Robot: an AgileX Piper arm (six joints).
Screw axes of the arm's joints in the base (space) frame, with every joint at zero. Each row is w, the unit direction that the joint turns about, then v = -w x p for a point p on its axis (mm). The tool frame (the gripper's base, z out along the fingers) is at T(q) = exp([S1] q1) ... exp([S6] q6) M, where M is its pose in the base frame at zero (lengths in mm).
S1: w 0 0 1 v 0 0 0
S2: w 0 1 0 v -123 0 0
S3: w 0 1 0 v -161.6 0 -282.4
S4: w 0.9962 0 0.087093 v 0 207.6 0
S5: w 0 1 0 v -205.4 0 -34.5
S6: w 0.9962 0 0.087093 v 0 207.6 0
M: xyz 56.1 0 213.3 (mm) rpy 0 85.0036 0 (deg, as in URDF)
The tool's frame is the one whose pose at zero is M.
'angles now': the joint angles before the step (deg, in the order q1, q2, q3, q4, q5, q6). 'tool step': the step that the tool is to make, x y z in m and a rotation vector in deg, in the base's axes. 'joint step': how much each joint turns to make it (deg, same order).
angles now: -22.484, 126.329, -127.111, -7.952, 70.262, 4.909
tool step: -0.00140, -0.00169, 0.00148, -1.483, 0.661, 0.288
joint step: 0.000, -0.148, 0.001, -1.415, 0.120, -0.505
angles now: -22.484, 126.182, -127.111, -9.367, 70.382, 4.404
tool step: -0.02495, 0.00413, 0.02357, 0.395, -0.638, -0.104
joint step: -0.889, -6.565, 6.070, 0.949, -0.050, -0.760
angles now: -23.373, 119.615, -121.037, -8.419, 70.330, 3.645
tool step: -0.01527, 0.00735, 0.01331, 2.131, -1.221, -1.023
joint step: -0.291, -4.132, 3.735, 1.991, 0.257, 1.044
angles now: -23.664, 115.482, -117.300, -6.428, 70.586, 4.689
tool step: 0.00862, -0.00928, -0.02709, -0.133, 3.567, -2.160
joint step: -0.191, 3.409, 0.190, -2.383, -0.143, 1.973
